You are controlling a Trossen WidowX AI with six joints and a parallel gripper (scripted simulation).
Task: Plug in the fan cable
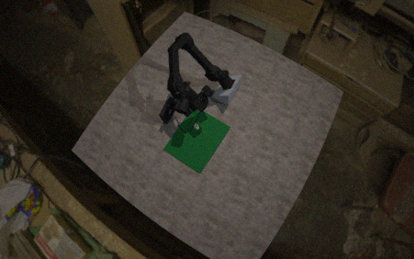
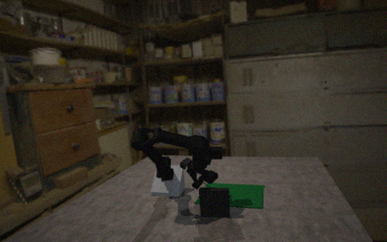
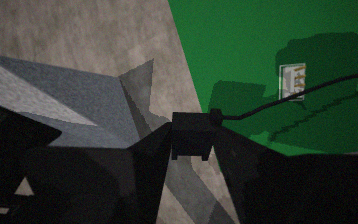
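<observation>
Now: the green board 16 cm ahead of my gripper tip, 8 cm below it and 3 cm to the left of it. Round my gripper tip: dark fan: 17 cm to the right, 9 cm ahead, 1 cm below; then dark plug: 1 cm to the right, 1 cm behind.
</observation>
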